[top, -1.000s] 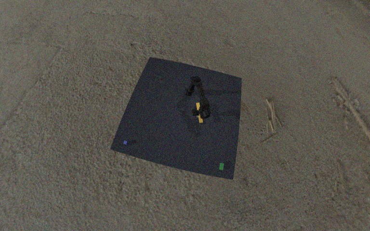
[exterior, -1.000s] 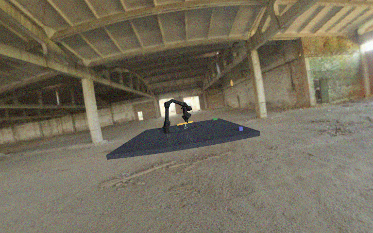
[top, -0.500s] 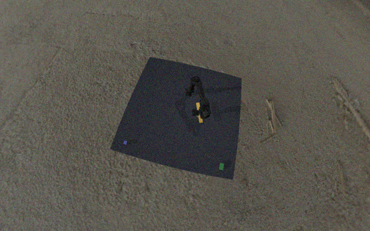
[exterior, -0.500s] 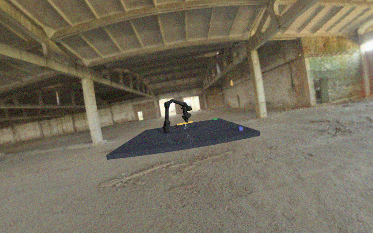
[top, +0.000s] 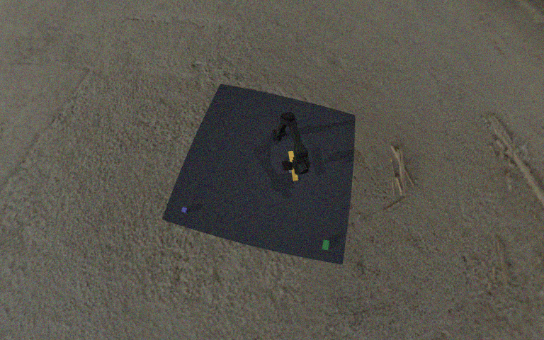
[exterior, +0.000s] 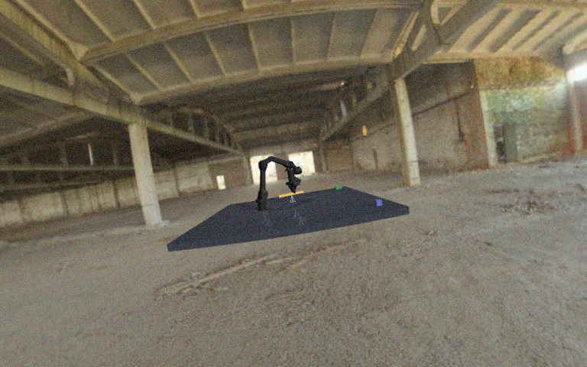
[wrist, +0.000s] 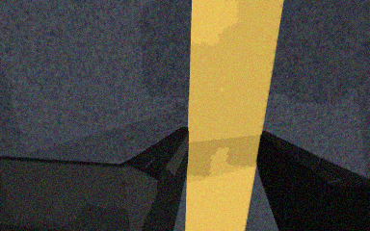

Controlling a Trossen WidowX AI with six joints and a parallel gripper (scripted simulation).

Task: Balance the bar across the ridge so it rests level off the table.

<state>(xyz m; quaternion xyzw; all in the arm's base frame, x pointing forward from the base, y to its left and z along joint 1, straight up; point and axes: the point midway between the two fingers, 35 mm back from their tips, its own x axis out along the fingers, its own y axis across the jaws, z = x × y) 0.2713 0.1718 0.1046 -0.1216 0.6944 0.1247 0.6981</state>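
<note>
Now: the yellow bar 3 cm behind my gripper tip and 1 cm to the right of it. From my gripper tip the other things lie so: small purple block (47 cm ahead, 67 cm to the right, 5 cm below); then small green block (47 cm ahead, 33 cm to the left, 5 cm below).
</note>
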